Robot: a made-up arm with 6 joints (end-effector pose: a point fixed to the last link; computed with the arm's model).
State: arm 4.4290 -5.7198 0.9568 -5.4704 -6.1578 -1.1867
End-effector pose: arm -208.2 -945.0 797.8 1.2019 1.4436 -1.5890
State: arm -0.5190 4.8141 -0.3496 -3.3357 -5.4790 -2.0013
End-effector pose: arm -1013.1 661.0 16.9 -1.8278 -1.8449 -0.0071
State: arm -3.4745 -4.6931 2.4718 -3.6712 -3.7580 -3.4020
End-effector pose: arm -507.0 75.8 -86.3 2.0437 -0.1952 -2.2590
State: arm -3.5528 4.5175 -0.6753 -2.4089 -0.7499 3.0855
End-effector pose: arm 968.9 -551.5 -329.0 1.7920 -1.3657 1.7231
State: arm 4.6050 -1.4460 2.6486 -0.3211 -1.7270 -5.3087
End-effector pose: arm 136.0 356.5 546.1 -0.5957 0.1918 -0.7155
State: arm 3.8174 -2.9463 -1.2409 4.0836 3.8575 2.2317
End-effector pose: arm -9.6 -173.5 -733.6 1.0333 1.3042 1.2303
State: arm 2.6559 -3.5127 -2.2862 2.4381 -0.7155 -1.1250
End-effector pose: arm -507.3 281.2 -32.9 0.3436 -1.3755 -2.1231
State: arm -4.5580 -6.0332 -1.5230 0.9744 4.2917 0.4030
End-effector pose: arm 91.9 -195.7 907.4 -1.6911 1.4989 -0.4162
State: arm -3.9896 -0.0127 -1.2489 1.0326 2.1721 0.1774
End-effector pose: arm 100.4 -349.0 1058.4 -1.5019 -0.6242 1.8720
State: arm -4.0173 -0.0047 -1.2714 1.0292 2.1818 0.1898
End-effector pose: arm 88.5 -347.6 1053.4 -1.4992 -0.5873 1.8543
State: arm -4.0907 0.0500 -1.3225 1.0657 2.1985 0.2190
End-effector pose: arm 38.7 -321.1 1048.8 -1.5449 -0.5326 1.7852
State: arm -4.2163 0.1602 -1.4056 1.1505 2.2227 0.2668
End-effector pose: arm -43.2 -252.5 1038.8 -1.6458 -0.4502 1.6567
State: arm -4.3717 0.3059 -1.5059 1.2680 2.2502 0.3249
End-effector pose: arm -119.6 -143.4 1015.1 -1.7779 -0.3407 1.4945
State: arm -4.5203 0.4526 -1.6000 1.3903 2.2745 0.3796
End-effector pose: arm -160.2 -23.8 978.6 -1.9069 -0.2251 1.3397
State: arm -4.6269 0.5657 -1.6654 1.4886 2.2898 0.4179
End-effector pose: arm -168.1 67.9 943.0 -2.0071 -0.1388 1.2292
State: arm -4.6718 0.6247 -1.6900 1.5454 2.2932 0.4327
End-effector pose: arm -166.5 113.2 923.9 -2.0686 -0.1098 1.1801
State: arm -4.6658 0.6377 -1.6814 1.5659 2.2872 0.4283
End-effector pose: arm -168.2 121.6 923.2 -2.0987 -0.1325 1.1800
